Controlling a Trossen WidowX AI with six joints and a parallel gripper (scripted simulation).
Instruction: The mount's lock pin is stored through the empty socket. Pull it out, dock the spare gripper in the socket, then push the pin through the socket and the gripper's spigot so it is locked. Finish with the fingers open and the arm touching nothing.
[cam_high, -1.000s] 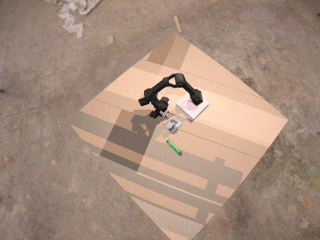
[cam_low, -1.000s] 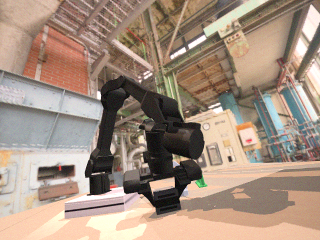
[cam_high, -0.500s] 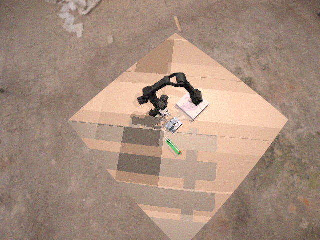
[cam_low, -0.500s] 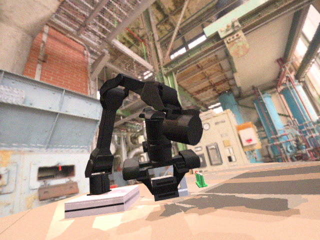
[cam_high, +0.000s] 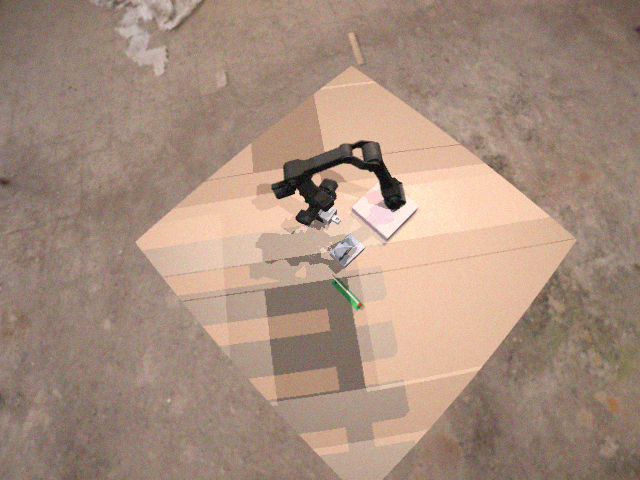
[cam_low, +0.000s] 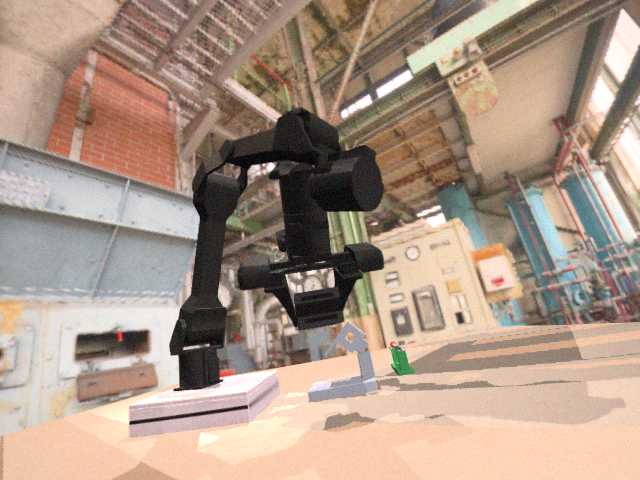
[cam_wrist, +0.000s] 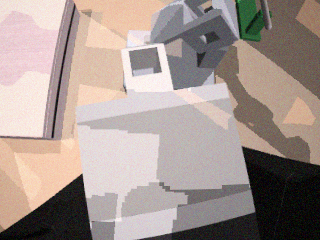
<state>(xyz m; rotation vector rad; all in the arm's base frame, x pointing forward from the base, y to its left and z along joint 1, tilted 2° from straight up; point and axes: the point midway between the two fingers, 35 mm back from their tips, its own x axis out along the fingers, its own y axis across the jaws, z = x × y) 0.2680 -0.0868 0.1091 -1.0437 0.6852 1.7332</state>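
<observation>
Now: gripper tip 130 mm to the right of the mount socket, 60 mm above it and 10 mm short of it. Round my gripper tip: spare gripper: 20 mm above; then green upright bracket: 260 mm to the left, 90 mm below, 90 mm ahead.
</observation>
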